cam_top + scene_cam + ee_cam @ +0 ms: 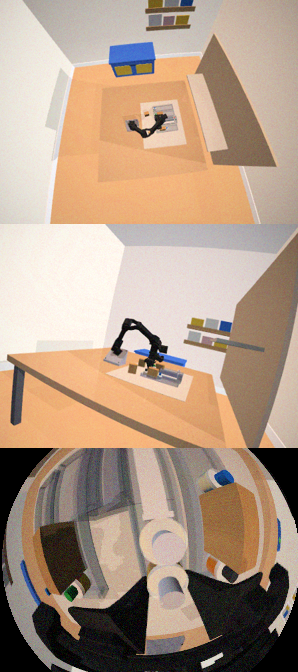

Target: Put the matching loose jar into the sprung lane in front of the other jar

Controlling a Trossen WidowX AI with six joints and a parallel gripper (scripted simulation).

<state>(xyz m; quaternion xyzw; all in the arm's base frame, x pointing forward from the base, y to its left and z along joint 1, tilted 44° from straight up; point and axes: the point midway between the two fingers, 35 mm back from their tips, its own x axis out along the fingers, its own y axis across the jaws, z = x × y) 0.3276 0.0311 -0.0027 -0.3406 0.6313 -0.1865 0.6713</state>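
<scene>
Now: gripper tip 14 cm short of the grey lane rack, 5 cm to the right of it and 1 cm above it. Round my gripper tip: tall board 61 cm ahead, 37 cm above, 11 cm to the left.
</scene>
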